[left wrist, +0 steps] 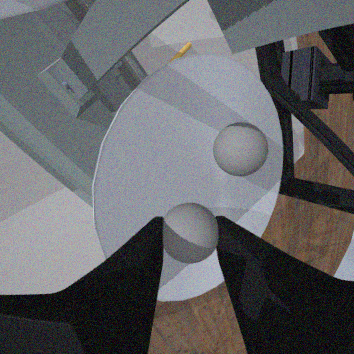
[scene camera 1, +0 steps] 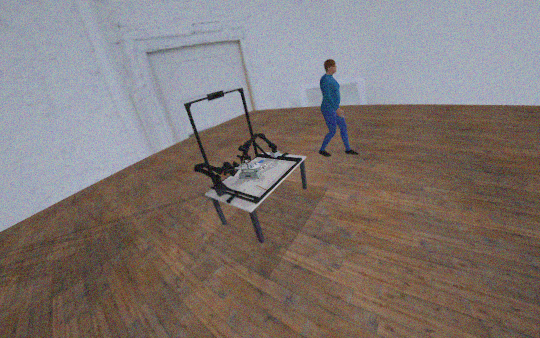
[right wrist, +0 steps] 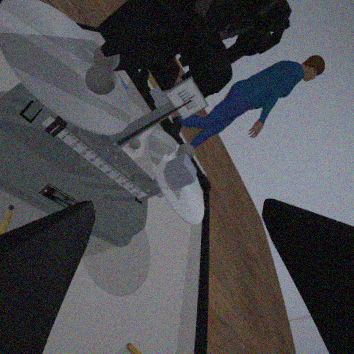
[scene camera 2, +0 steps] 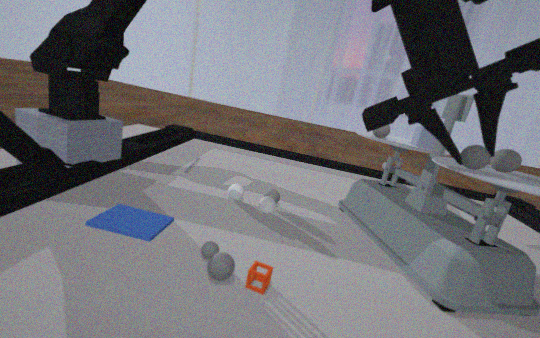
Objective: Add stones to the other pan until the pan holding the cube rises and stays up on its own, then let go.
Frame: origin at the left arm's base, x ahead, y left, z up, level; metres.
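Where they show: left gripper, between the fingertips: (left wrist: 188, 224) (scene camera 1: 242, 164) (right wrist: 103, 59) (scene camera 2: 475, 160); right gripper, between the fingertips: (scene camera 1: 239, 167) (right wrist: 179, 208); left arm's base, origin of its link: (scene camera 1: 274, 151) (scene camera 2: 73, 115); right arm's base, origin of its link: (left wrist: 322, 79) (scene camera 1: 219, 187).
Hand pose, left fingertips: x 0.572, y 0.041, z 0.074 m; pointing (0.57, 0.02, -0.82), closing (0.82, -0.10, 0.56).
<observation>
Things, the pixels of their centre, and the offset from my left fingertips.
- grey-green balance, middle of its body: (left wrist: 95, 59) (right wrist: 119, 143) (scene camera 2: 435, 177) (scene camera 1: 248, 168) dx -0.017, dy +0.084, dz -0.045 m
- grey cube, middle of its body: (right wrist: 180, 170) (scene camera 2: 425, 137) dx -0.038, dy +0.152, dz +0.002 m
- small stone, middle of its body: (right wrist: 185, 151) (scene camera 2: 381, 129) dx -0.107, dy +0.138, dz +0.001 m
- grey stone, middle of its body: (left wrist: 239, 149) (right wrist: 100, 78) (scene camera 2: 505, 160) dx +0.034, dy +0.031, dz +0.003 m
- blue mat, middle of its body: (scene camera 2: 133, 221) dx -0.362, dy -0.126, dz -0.159 m
- orange open-frame cube, middle of its body: (scene camera 2: 259, 277) dx -0.179, dy -0.145, dz -0.151 m
A grey-green balance (scene camera 2: 390, 230) (right wrist: 100, 160) stands on the table. Its far pan (right wrist: 194, 209) bears a grey cube (right wrist: 180, 172) and a small stone (right wrist: 186, 150) (scene camera 2: 381, 131); my left arm hides the cube in scene camera 2. The near pan (scene camera 2: 520, 178) (left wrist: 150, 165) (right wrist: 60, 100) bears a grey stone (scene camera 2: 506, 160) (left wrist: 240, 149) (right wrist: 100, 80). My left gripper (scene camera 2: 476, 157) (left wrist: 188, 224) is shut on another grey stone, low over this pan's edge; contact with the pan is unclear. Which pan is higher is hard to tell. My right gripper (right wrist: 179, 208) is open and empty.
Two white stones (scene camera 2: 235, 192) (scene camera 2: 267, 204) and several grey stones (scene camera 2: 272, 194) (scene camera 2: 210, 250) (scene camera 2: 220, 266) lie on the table beside a blue mat (scene camera 2: 130, 222) and an orange open-frame cube (scene camera 2: 259, 276). A person (scene camera 1: 330, 95) (right wrist: 245, 95) is beyond the table.
</observation>
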